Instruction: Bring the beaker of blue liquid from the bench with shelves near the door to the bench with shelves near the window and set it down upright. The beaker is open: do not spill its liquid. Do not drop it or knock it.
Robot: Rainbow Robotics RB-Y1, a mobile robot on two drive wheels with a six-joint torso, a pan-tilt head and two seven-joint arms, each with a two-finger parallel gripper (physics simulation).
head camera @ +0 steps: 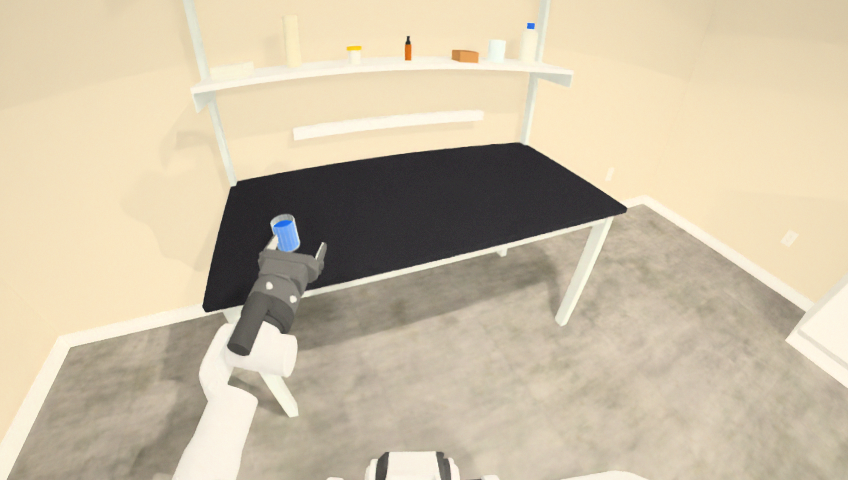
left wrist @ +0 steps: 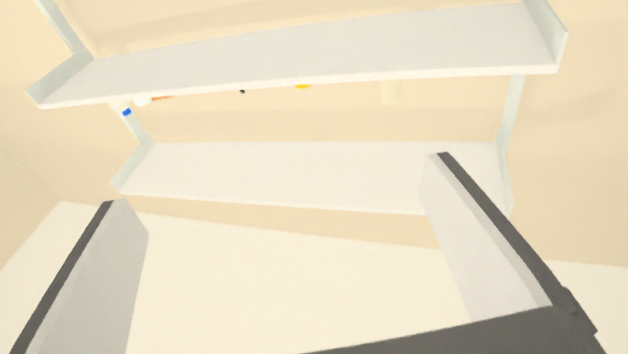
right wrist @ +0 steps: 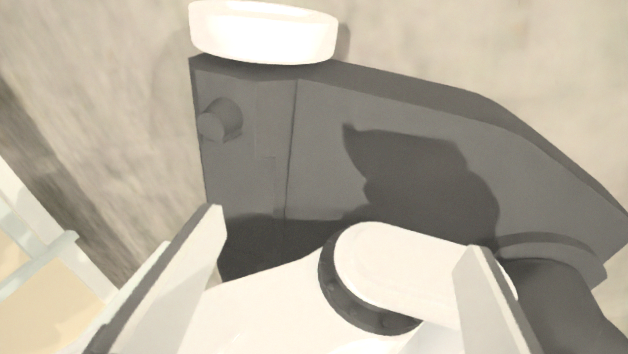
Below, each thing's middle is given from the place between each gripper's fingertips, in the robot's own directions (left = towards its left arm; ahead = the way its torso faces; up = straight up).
Scene:
My left hand is 220 mm short of the beaker of blue liquid (head camera: 284, 226), 140 mm to the right of it and 140 mm above it.
Right now the beaker of blue liquid is 75 cm ahead of my right hand, 62 cm to the left of it and 39 cm above it.

